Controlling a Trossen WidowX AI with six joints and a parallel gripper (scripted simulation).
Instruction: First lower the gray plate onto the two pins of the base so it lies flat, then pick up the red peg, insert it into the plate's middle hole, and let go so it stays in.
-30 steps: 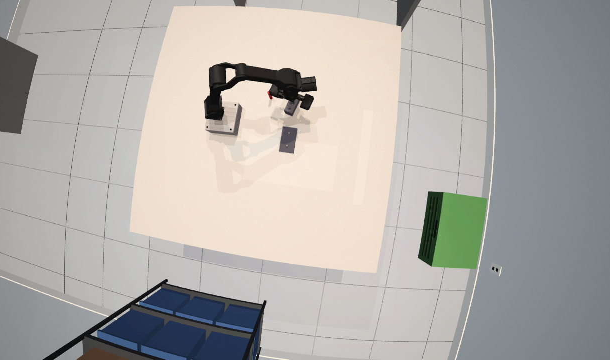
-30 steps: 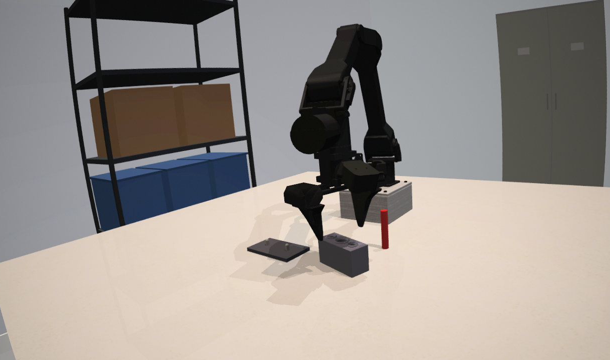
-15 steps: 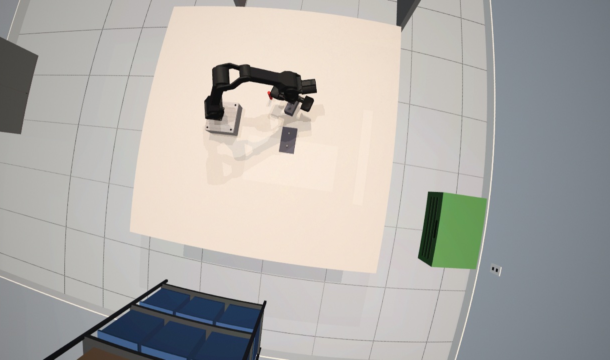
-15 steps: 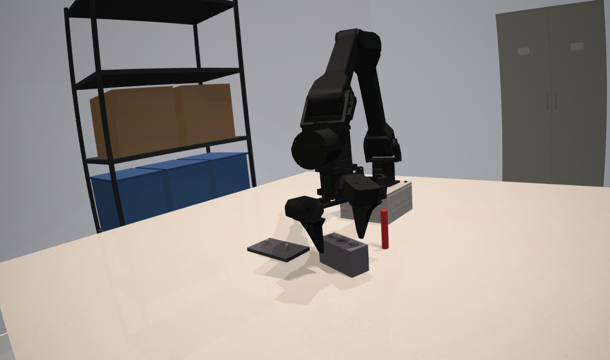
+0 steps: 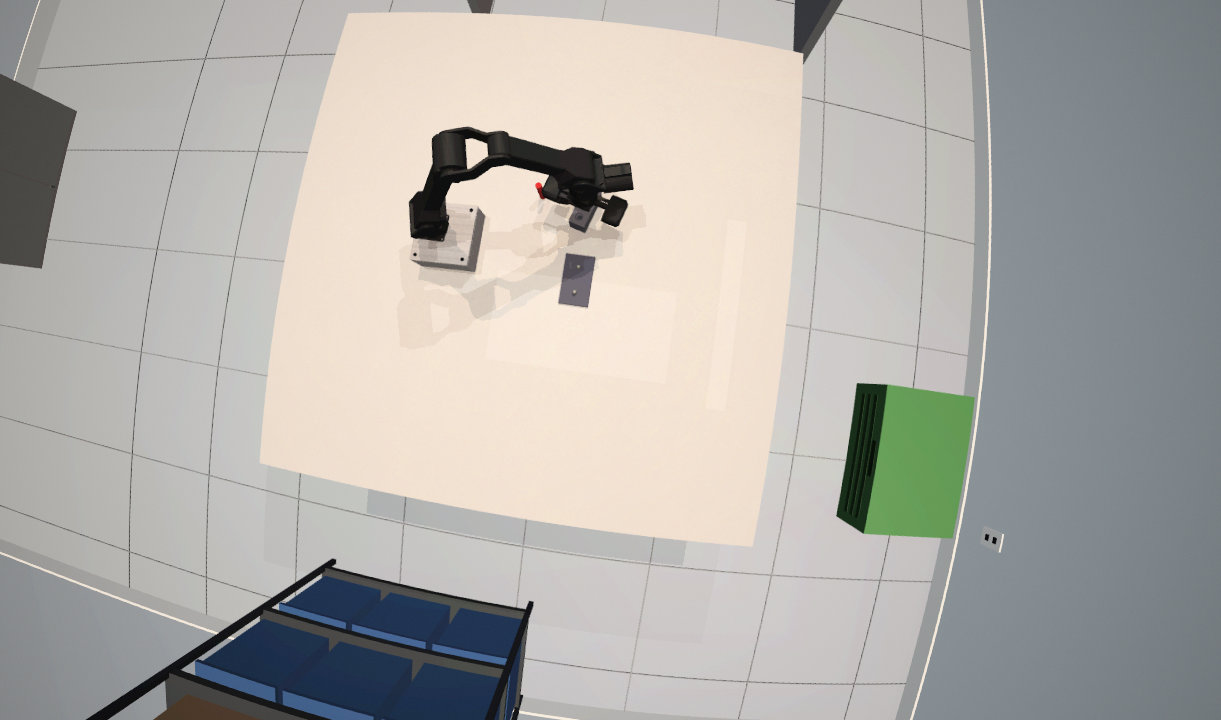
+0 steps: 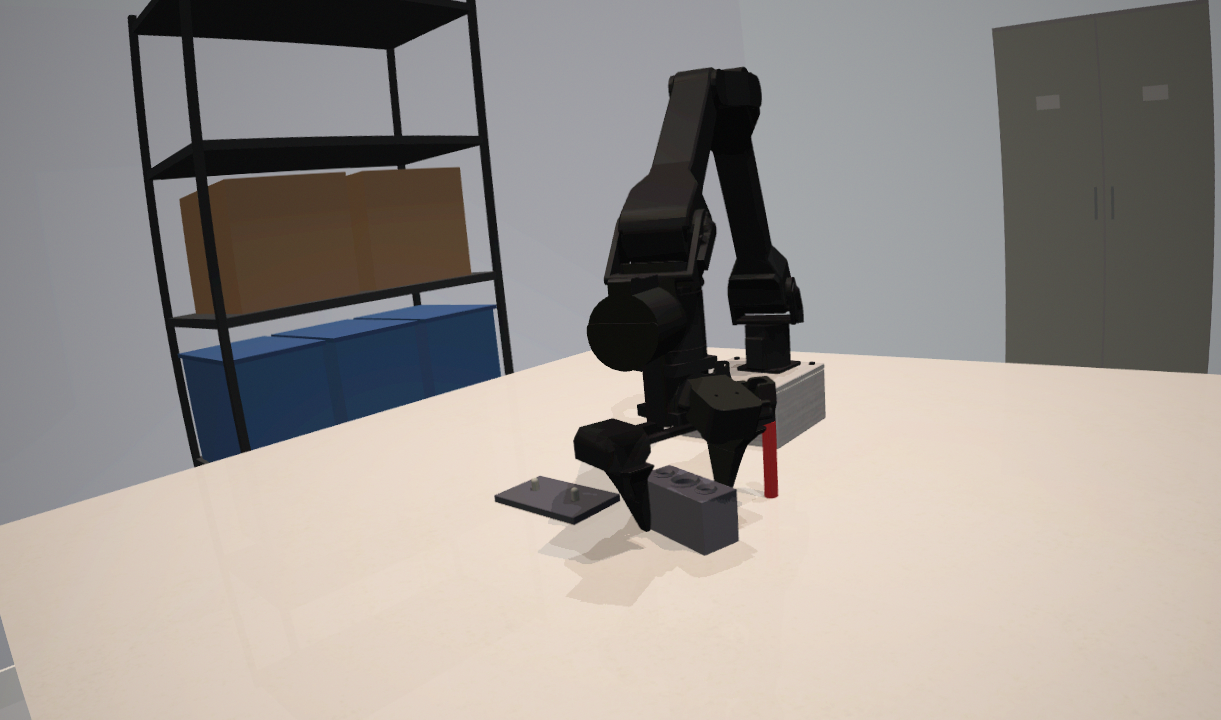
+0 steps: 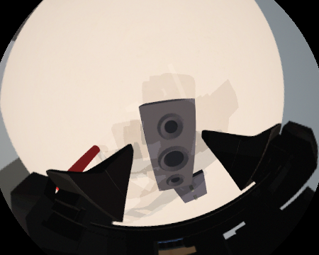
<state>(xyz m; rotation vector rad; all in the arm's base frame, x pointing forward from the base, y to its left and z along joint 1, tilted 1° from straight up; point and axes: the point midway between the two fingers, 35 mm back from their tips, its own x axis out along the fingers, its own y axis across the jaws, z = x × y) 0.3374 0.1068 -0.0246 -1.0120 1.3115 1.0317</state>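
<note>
Right now my gripper tip is 2 cm below the gray plate. Also, from my gripper tip: red peg (11 cm behind, 2 cm to the left, 2 cm above); then dark flat base (17 cm to the right, 1 cm below, 1 cm ahead).
</note>
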